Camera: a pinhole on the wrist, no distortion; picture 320 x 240 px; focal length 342.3 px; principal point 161.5 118.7 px. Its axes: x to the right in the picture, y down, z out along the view. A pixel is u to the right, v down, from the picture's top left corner.
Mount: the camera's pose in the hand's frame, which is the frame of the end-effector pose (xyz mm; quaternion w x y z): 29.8 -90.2 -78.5 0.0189 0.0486 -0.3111 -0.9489
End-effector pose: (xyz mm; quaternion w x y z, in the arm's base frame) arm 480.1 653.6 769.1 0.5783 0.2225 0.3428 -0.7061
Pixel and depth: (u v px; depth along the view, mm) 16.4 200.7 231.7
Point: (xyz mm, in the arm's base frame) 475.9 474.2 792.2
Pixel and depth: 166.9 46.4 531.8
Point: 814.3 438.4 909.6
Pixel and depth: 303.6 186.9 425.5
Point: 626.5 550.4 1084.6
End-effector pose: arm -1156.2 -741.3 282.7 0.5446 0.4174 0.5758 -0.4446
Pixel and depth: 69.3 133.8 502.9
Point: -883.5 -1028.3 155.2
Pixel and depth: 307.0 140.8 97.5
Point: -1194.1 -751.7 306.5
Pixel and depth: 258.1 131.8 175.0
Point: -1134.2 -799.8 319.2
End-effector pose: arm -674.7 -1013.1 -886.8 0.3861 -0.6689 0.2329 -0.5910
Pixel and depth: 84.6 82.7 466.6
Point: -358.0 -1149.3 -1018.5
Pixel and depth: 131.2 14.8 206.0
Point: -608.1 -1069.9 -936.4
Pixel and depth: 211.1 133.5 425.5
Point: -408.2 -974.1 -1045.8
